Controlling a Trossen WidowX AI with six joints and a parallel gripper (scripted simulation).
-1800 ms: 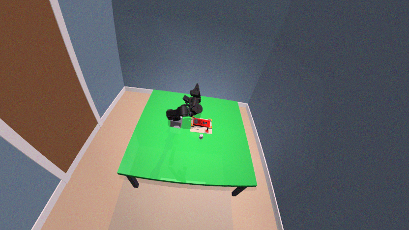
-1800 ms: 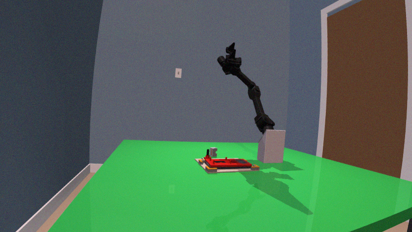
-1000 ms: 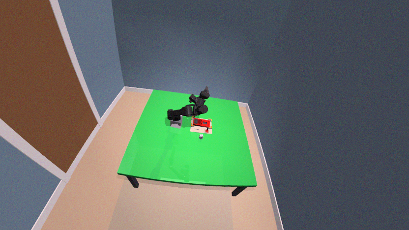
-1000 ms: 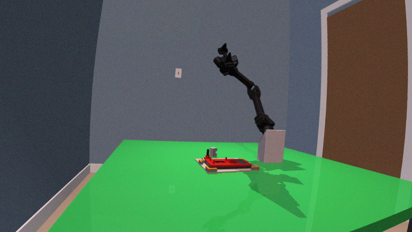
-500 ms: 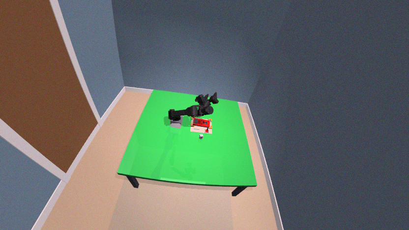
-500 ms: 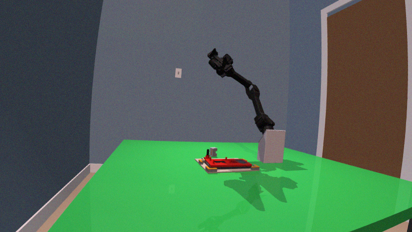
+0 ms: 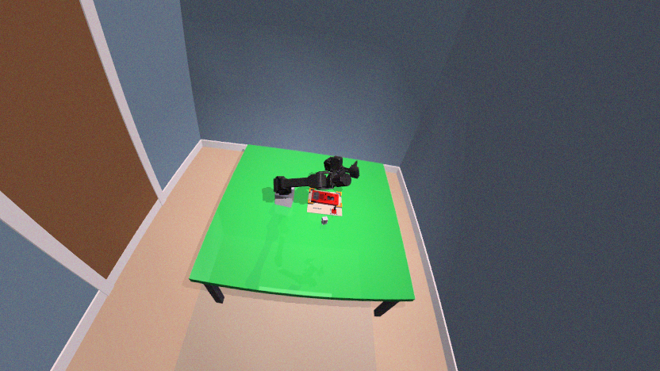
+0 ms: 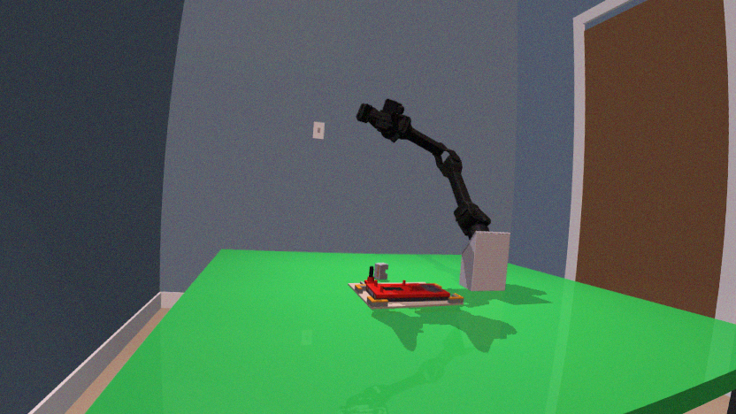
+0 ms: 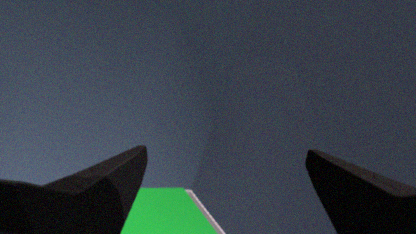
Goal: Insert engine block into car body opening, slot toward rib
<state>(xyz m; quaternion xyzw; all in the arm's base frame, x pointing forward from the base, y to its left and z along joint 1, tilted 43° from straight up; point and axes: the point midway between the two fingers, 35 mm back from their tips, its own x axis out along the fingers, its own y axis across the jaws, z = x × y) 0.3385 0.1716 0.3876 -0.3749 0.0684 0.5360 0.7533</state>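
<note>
My gripper tip is 530 mm above the engine block and 50 mm past it.
</note>
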